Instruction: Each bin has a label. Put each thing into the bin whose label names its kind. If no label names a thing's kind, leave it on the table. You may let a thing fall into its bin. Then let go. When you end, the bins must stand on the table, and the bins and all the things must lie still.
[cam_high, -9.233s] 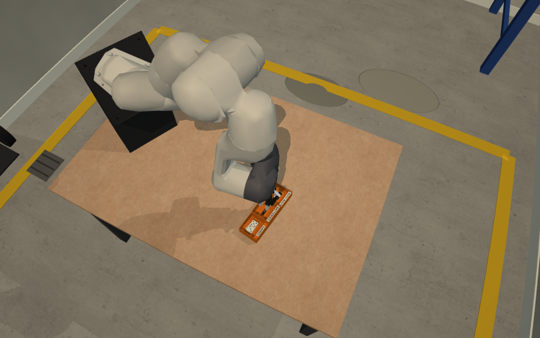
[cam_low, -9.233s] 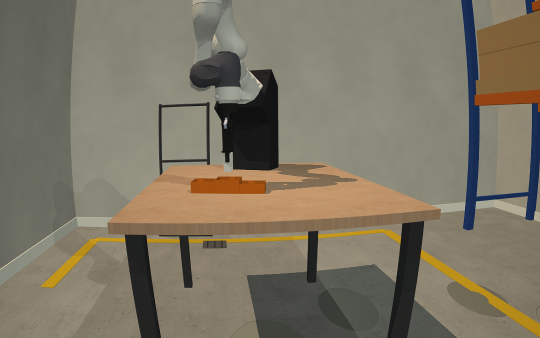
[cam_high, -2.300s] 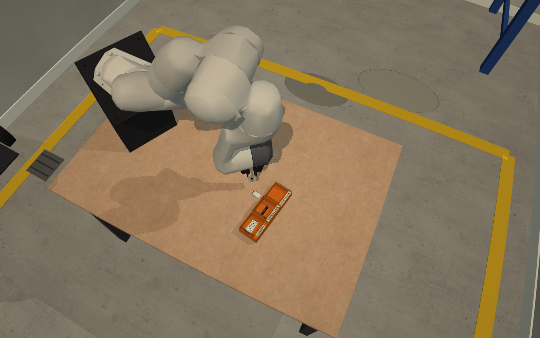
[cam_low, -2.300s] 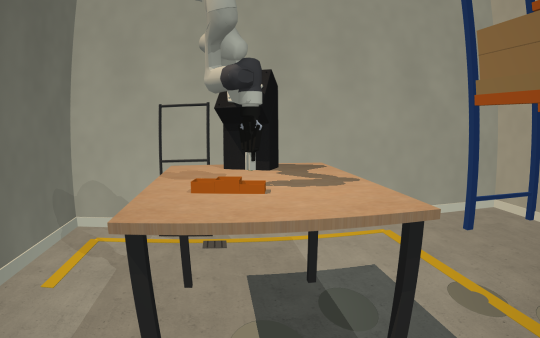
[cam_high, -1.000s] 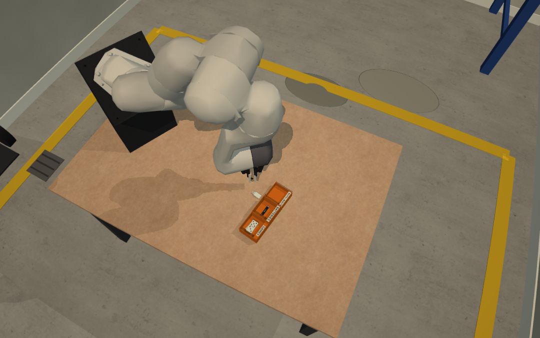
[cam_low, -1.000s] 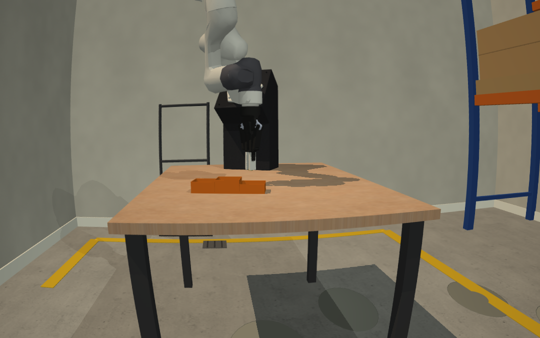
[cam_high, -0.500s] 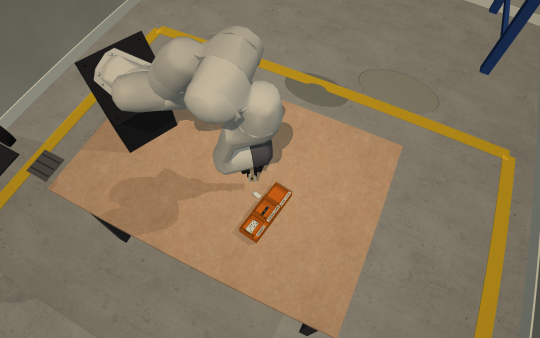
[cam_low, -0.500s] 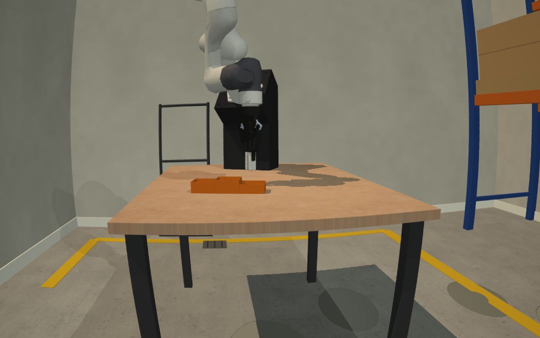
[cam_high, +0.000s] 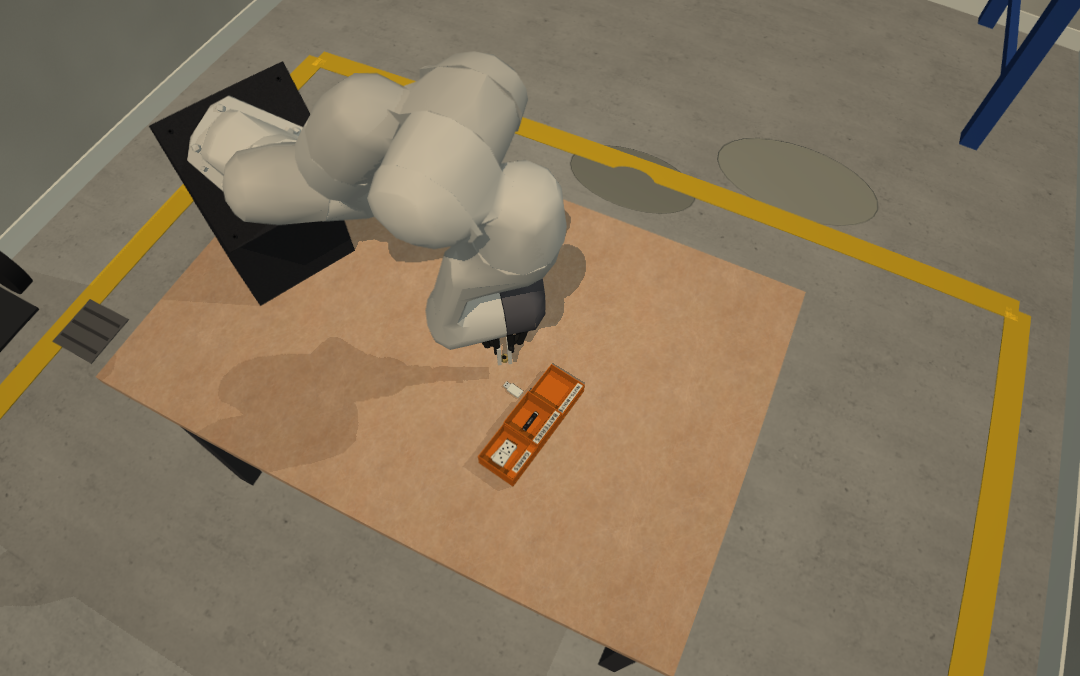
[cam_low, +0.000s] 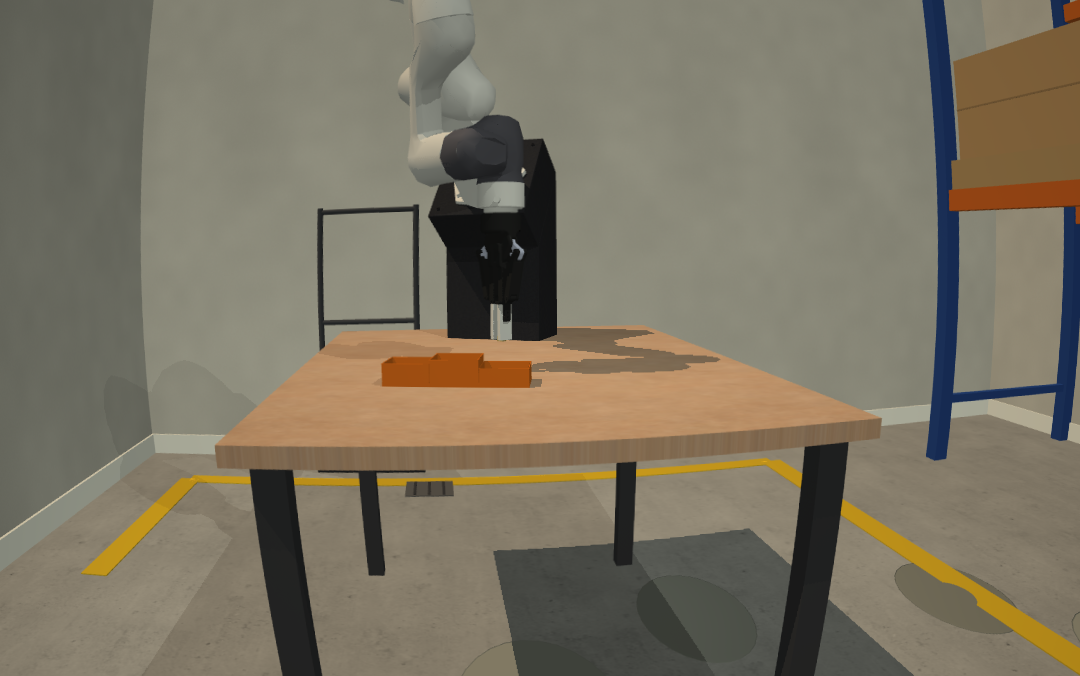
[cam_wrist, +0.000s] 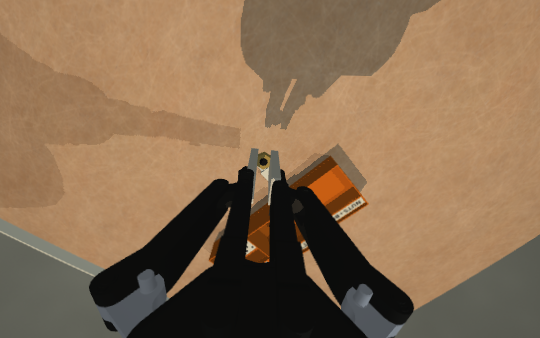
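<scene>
The black battery is 110 mm to the right of my hand, 80 mm below it and 70 mm ahead of it. The rest, counted from my hand: white USB stick: 90 mm below, 40 mm to the right, 20 mm ahead; brass nut: 30 mm below.
</scene>
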